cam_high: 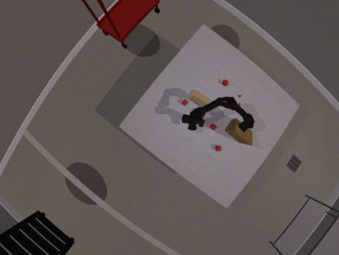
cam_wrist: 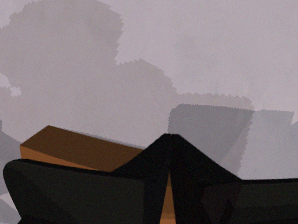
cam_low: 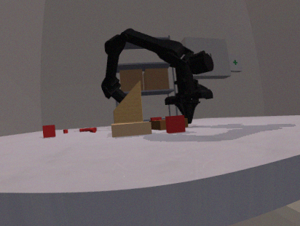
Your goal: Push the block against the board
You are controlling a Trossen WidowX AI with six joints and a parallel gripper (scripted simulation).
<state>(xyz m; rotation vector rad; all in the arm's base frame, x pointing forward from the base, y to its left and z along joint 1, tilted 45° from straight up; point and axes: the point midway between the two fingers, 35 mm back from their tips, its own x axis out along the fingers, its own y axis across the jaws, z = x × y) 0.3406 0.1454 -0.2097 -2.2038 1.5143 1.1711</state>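
The brown square block lies 7 cm to the right of my gripper tip and 1 cm behind it. The rest, counted from my gripper tip: tan board (19 cm to the right, 9 cm ahead, 1 cm above).
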